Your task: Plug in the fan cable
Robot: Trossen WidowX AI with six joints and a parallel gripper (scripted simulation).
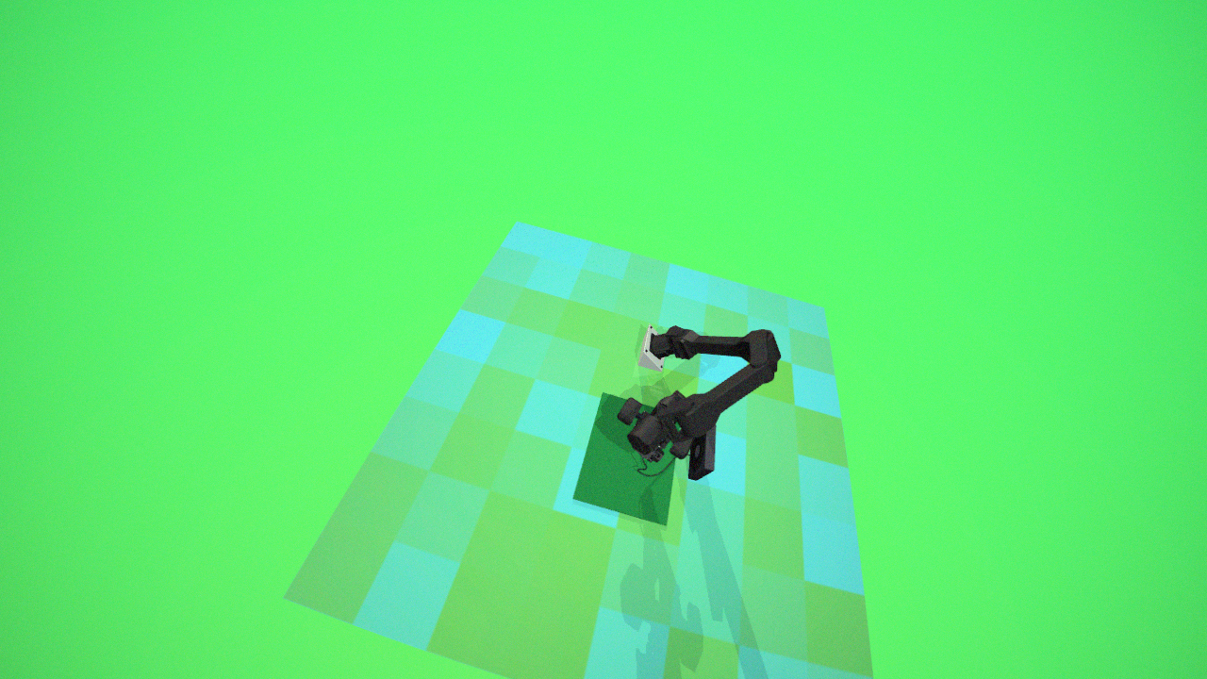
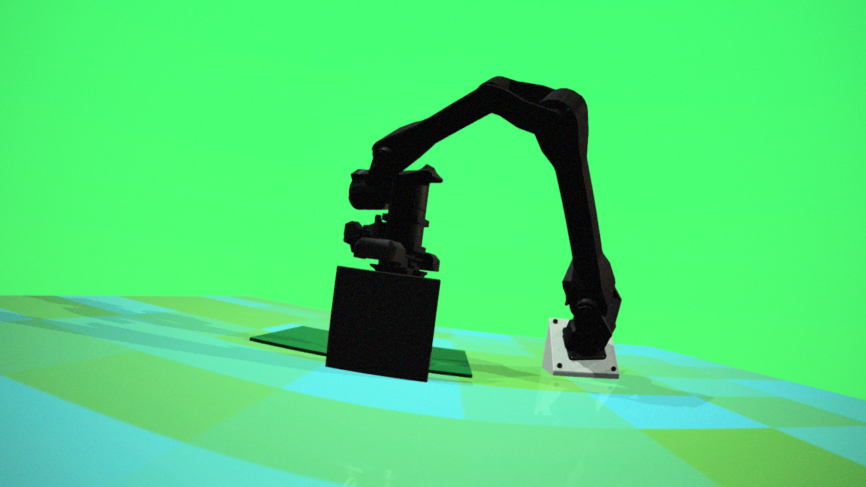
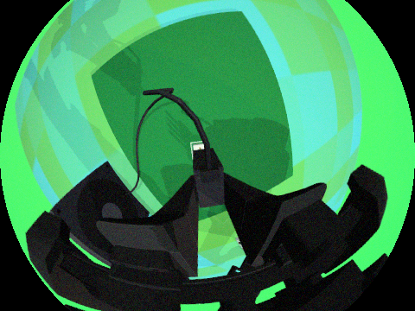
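Now: gripper tip 6 cm above the white four-pin header. The rest, counted from my gripper tip: black fan: 1 cm ahead, 14 cm to the left; dark green board: 3 cm ahead, 3 cm to the right, 8 cm below; black plug: 1 cm ahead, 1 cm above.
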